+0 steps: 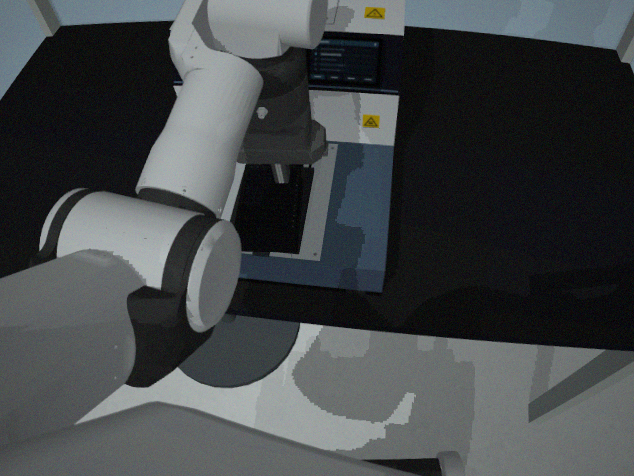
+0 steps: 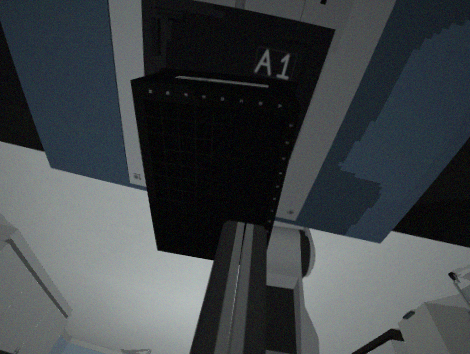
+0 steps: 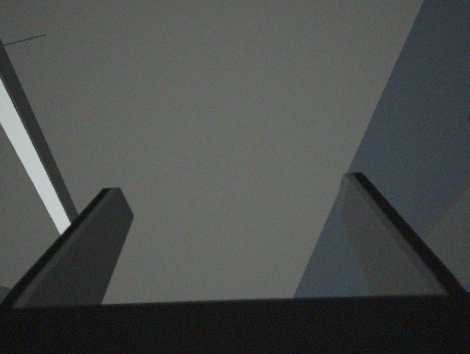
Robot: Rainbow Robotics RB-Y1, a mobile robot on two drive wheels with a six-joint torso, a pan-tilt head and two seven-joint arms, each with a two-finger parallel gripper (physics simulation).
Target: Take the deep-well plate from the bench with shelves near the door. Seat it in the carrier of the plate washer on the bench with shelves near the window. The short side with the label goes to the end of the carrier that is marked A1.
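Frame: origin at the robot's base, x ahead, y down, z left, level; centimetres.
Where they show: left gripper, fingertip midpoint: (image 1: 282,177) (image 2: 243,236); right gripper, fingertip midpoint: (image 3: 230,195).
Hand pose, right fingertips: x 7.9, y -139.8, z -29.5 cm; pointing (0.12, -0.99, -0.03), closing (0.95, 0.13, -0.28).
Things, the pixels of their centre, and the offset from my right fingertips. "spot": a spot on its surface instead. Level surfaces: height alone.
- black deep-well plate, body centre: (image 2: 217,177) (image 1: 270,206) dx +26.6, dy +51.7, dz +40.9 cm
- carrier, surface spot: (image 2: 205,42) spot: dx +34.6, dy +54.1, dz +42.2 cm
- pale label strip, surface spot: (image 2: 222,81) spot: dx +32.9, dy +51.8, dz +40.7 cm
- washer's housing with a lit screen, surface spot: (image 1: 344,60) spot: dx +44.6, dy +40.2, dz +29.9 cm
- black bench top, its level: dy +63.6 cm
- bench leg, surface spot: (image 1: 573,386) spot: dx +12.8, dy +107.0, dz -24.9 cm
The black deep-well plate (image 1: 271,215) (image 2: 210,155) stands over the carrier (image 2: 205,42) of the plate washer (image 1: 371,204) (image 2: 75,100). A pale label strip (image 2: 222,81) on its short side faces the carrier end marked A1. The plate stands higher than the A1 end; whether it is fully down in the carrier cannot be told. My left gripper (image 1: 281,181) (image 2: 243,236) is shut and empty, its fingertips above the plate, near the long side with the row marks. My right gripper (image 3: 230,195) is open and empty, away from the plate.
The washer's housing with a lit screen (image 1: 344,60) and yellow warning labels rises behind the plate. The washer stands on a black bench top (image 1: 501,204). A round grey disc (image 1: 240,353) shows below the bench's front edge. A bench leg (image 1: 573,386) stands at the lower right.
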